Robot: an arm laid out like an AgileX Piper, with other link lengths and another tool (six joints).
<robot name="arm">
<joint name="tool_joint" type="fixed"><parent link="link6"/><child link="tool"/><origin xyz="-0.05 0.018 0.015" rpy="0 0.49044 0.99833"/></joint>
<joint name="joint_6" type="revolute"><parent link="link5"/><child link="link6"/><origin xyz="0.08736 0 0" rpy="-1.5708 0 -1.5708"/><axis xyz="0 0 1"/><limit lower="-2.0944" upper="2.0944"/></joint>
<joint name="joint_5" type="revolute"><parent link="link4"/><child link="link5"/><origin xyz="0 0 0" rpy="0 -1.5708 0"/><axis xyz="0 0 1"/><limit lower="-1.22" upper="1.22"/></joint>
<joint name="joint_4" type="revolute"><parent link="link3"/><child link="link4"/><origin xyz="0.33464 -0.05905 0" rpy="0.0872 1.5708 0"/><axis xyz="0 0 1"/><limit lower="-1.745" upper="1.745"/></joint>
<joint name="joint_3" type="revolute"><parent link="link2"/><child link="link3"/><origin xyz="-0.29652 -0.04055 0" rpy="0 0 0"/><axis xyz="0 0 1"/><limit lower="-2.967" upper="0"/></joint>
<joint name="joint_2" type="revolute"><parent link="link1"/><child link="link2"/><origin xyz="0 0 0" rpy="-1.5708 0 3.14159"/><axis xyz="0 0 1"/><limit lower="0" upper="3.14"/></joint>
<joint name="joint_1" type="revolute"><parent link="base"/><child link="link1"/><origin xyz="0 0 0.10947" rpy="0 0 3.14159"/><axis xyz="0 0 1"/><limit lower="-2.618" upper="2.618"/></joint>
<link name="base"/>
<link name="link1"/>
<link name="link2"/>
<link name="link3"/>
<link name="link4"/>
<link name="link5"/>
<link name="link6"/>
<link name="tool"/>
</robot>
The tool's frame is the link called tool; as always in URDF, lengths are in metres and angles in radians.
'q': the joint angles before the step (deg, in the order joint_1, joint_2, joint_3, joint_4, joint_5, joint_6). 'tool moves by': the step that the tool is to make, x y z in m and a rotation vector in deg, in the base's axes. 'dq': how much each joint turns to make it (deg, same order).
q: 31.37 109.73 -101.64 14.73 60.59 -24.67
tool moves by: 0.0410 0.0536 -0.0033 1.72 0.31 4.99
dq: 2.14 15.44 -22.75 2.10 7.17 -1.02
